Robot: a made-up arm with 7 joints.
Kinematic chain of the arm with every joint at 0, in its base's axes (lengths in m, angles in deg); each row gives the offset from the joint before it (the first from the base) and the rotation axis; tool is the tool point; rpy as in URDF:
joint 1: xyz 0 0 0.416 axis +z
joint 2: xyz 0 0 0 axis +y
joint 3: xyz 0 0 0.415 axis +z
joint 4: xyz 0.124 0 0 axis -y
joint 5: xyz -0.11 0 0.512 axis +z
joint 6: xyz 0 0 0 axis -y
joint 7: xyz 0.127 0 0 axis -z
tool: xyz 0 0 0 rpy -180 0 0
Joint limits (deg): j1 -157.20..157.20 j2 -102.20..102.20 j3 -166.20..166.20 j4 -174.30..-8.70 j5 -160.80..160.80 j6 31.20..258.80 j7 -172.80..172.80
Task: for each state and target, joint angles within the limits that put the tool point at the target. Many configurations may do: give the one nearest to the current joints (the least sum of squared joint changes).
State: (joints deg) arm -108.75 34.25 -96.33 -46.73 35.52 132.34 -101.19
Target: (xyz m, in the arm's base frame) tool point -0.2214 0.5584 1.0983
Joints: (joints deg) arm -131.02 20.58 -127.24 -95.04 46.86 142.80 -101.19
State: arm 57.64 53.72 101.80 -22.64 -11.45 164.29 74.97
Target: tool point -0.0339 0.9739 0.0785
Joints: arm 71.19 102.20 68.12 -46.91 -0.71 160.27 74.97
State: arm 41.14 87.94 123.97 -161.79 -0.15 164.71 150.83
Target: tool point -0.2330 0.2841 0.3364
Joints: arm 34.56 83.88 92.07 -174.30 47.06 196.68 150.83
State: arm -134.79 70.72 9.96 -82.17 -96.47 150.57 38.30
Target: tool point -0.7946 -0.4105 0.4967
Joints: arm -156.56 36.81 -4.91 -80.41 -98.38 158.94 38.30
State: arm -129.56 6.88 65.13 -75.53 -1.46 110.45 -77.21
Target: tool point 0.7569 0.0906 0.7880
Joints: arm -96.08 5.86 105.44 -108.40 -3.49 106.12 -77.21
